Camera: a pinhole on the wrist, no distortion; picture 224 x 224 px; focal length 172.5 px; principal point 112.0 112.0 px. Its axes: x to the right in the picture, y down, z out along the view. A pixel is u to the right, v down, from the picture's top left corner.
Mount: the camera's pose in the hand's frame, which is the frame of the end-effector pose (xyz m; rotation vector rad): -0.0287 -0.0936 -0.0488 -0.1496 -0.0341 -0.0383
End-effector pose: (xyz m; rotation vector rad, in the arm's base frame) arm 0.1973 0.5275 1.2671 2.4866 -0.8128 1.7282
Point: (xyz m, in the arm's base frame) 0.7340 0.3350 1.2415
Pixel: 185 102
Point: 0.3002 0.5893 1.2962
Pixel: 211 72
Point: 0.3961 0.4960 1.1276
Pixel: 99 131
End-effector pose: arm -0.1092 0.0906 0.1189 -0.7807 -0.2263 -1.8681
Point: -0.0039 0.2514 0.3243
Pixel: 120 126
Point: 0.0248 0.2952 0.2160
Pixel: 58 146
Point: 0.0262 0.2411 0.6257
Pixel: 176 103
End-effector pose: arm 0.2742 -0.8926 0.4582 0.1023 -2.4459 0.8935
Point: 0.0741 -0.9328 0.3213
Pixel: 193 210
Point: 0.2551 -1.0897 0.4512
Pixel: 141 35
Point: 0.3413 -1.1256 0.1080
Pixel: 19 125
